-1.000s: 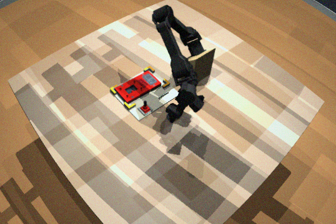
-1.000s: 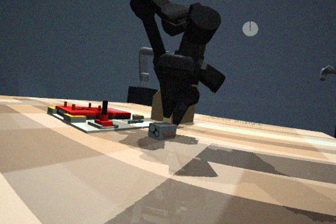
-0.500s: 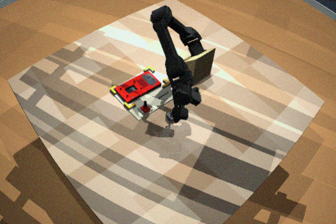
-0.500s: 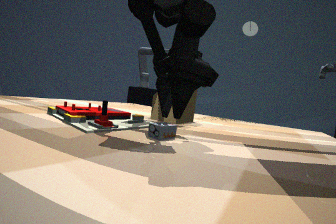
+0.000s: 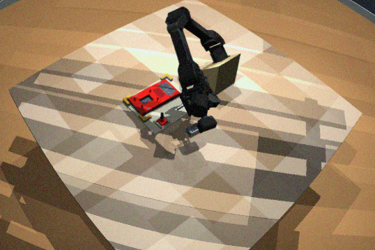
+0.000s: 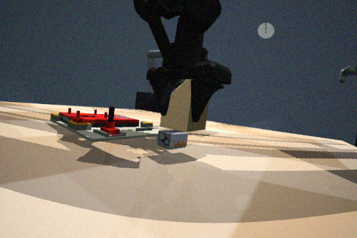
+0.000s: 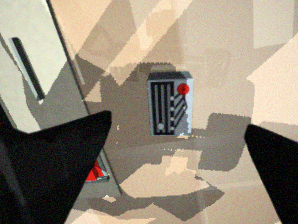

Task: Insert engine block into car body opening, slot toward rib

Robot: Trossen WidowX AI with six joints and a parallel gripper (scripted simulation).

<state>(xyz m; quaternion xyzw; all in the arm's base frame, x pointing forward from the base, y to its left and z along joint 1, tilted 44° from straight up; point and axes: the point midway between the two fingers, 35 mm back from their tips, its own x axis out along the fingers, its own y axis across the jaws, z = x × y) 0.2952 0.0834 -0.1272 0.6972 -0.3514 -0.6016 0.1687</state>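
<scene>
Now: gripper tip 4 cm above the engine block and 1 cm to the left of it. From my gripper tip the other things lie so: pale baseplate: 22 cm to the right, 4 cm below, 1 cm ahead.
</scene>
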